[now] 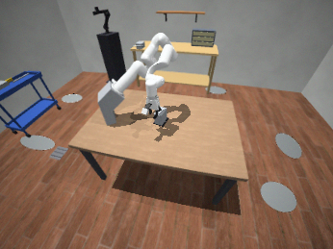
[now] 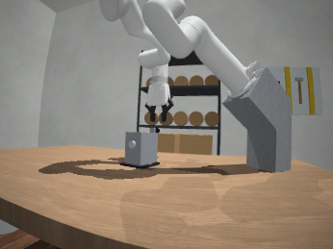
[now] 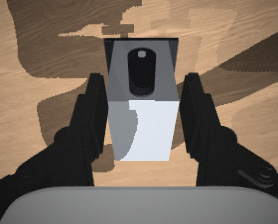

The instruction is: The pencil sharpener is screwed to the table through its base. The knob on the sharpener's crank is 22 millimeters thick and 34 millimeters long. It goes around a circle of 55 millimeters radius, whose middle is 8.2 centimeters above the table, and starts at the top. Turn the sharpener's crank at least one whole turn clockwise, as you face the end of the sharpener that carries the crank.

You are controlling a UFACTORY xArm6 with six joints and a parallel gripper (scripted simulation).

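My gripper is now 6 cm above the crank knob and 2 cm to the right of it.
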